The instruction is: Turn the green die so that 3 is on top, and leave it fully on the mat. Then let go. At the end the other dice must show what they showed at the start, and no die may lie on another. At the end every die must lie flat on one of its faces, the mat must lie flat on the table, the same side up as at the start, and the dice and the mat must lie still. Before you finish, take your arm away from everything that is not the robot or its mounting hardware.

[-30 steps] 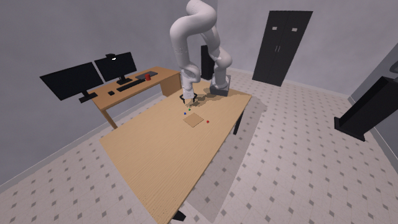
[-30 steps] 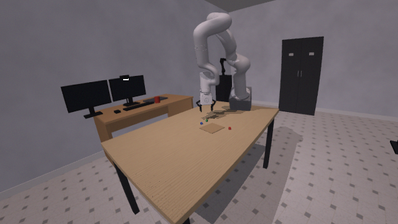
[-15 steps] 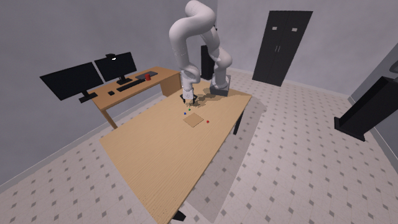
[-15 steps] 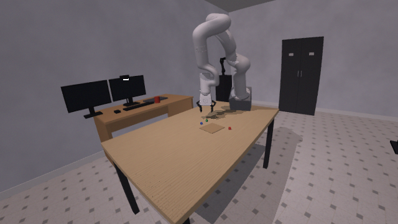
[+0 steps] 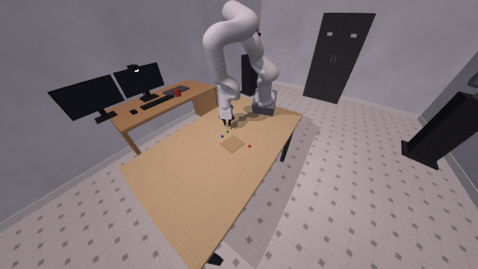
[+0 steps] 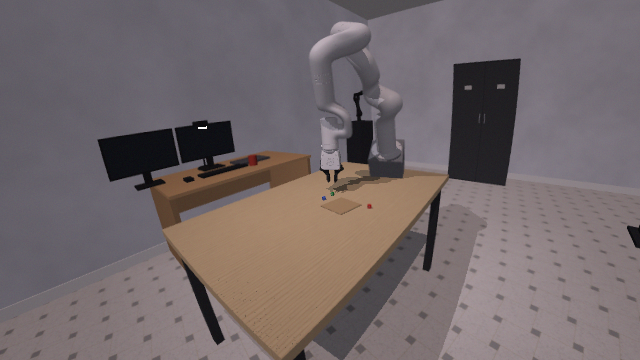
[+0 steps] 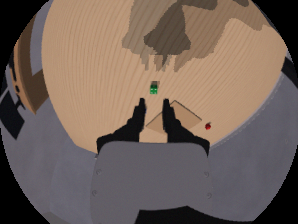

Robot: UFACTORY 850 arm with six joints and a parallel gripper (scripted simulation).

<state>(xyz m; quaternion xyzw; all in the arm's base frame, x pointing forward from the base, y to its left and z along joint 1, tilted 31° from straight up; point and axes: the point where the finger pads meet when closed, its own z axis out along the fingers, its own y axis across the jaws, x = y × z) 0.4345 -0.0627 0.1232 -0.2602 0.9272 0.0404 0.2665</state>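
The green die lies 1 cm ahead of my hand and 9 cm below it. The rest, counted from my hand: red die 26 cm to the left, 9 cm below; tan mat 7 cm ahead, 14 cm to the left, 9 cm below; blue die 8 cm ahead, 2 cm to the left, 9 cm below.
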